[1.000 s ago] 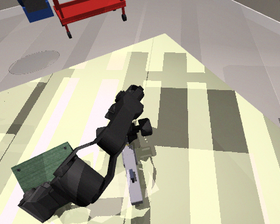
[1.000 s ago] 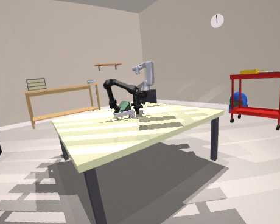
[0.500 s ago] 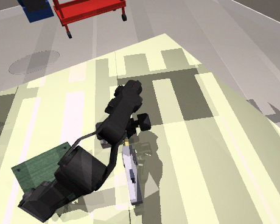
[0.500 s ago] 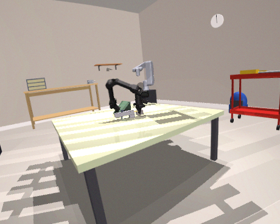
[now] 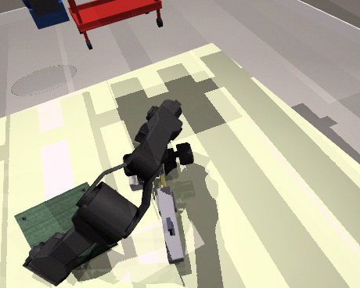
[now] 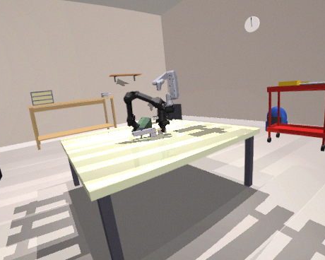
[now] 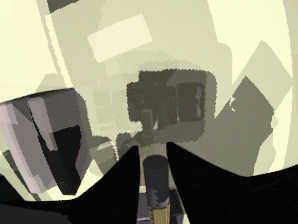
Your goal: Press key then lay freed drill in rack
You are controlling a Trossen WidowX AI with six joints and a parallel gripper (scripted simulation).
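The drill is 50 mm to the right of my gripper tip, 30 mm above it and 20 mm behind it. From my gripper tip the other things lie so: long grey block (150 mm to the right, 50 mm behind, 20 mm above); then dark key (170 mm to the right, 60 mm behind, 30 mm above).
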